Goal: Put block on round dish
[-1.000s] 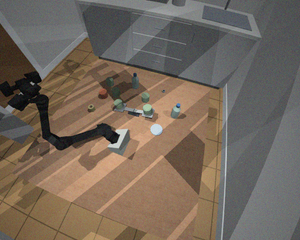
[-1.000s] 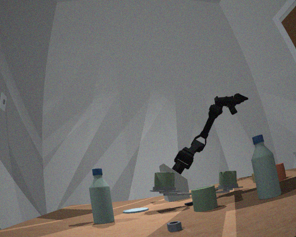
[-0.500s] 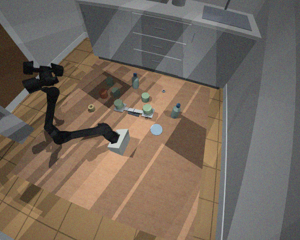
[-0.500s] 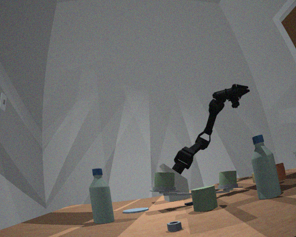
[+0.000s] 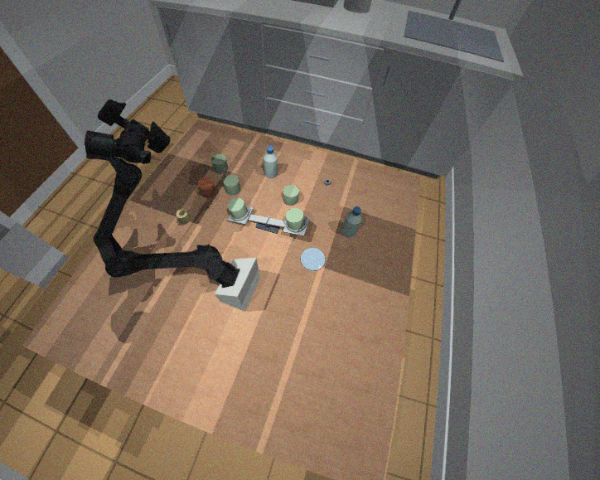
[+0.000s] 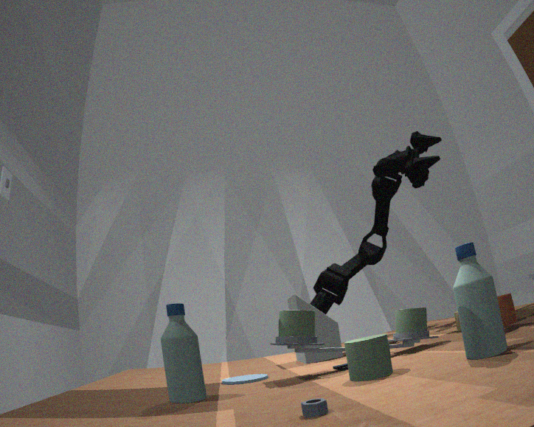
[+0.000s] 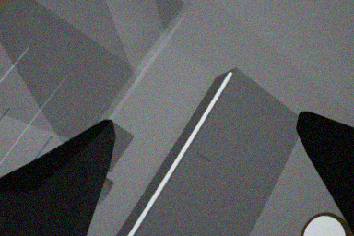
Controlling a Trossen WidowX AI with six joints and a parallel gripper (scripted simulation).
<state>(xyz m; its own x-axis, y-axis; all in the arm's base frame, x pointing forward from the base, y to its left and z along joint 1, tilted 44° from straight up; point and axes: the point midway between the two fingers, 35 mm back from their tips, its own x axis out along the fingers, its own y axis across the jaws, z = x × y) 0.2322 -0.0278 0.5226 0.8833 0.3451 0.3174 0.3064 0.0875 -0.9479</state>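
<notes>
My gripper tip is now 44 cm above the green cup, 24 cm to the left of it and 2 cm short of it. Round my gripper tip: orange cup: 46 cm below, 12 cm ahead, 5 cm to the right; pale blue round dish: 61 cm to the right, 50 cm below, 11 cm behind; grey block: 46 cm below, 26 cm to the right, 1 cm ahead.
</notes>
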